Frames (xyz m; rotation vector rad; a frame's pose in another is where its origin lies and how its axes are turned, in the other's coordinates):
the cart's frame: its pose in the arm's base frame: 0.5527 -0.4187 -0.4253 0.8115 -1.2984 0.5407
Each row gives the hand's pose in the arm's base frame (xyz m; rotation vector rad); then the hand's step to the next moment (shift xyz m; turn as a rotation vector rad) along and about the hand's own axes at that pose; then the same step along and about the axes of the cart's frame.
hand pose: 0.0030 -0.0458 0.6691 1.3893 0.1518 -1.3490
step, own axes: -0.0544 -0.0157 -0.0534 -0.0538 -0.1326 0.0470
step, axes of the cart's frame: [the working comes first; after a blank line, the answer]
step, axes of the arm's base frame: 0.0027 0.0762 0.0158 -0.1423 0.0430 -0.0244

0.0092 0.0486 -0.0601 -0.0574 0.1285 0.0536
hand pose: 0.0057 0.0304 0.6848 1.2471 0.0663 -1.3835
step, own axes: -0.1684 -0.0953 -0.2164 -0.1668 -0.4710 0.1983
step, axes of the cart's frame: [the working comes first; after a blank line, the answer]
step, axes of the arm's base frame: 0.0120 0.2879 -0.0354 -0.5174 0.1149 -0.0897

-0.0574 0.1618 -0.2341 -0.2061 0.4414 0.2272
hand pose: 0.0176 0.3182 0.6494 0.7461 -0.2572 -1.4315
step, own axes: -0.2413 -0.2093 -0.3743 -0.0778 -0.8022 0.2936
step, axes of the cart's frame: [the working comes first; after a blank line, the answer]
step, axes of the arm's base frame: 0.0129 0.3528 -0.3428 -0.8230 0.0133 -0.2413

-0.3622 0.1341 -0.3049 -0.4090 0.5754 0.4872
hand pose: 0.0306 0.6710 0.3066 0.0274 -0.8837 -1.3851
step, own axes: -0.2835 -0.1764 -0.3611 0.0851 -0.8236 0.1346
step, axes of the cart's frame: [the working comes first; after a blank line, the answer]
step, axes of the arm's base frame: 0.0730 0.0296 -0.4855 -0.7648 -0.2050 -0.2769

-0.4600 -0.1428 -0.0995 -0.4121 0.3884 0.6188
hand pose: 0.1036 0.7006 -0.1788 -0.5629 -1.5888 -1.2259
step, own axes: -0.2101 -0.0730 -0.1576 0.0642 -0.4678 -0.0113
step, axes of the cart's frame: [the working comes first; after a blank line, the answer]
step, axes of the arm's base frame: 0.0878 -0.1267 -0.2248 -0.4030 -0.1990 -0.1452

-0.1893 -0.1939 0.0297 -0.2084 0.1484 0.3970
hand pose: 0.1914 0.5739 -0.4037 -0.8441 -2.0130 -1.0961
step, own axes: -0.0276 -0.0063 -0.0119 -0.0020 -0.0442 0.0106
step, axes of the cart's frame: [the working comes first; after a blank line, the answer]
step, axes of the arm's base frame: 0.0134 -0.0191 -0.0200 -0.0366 -0.0103 -0.0250

-0.0150 -0.0263 0.0052 -0.0311 0.0157 0.0293
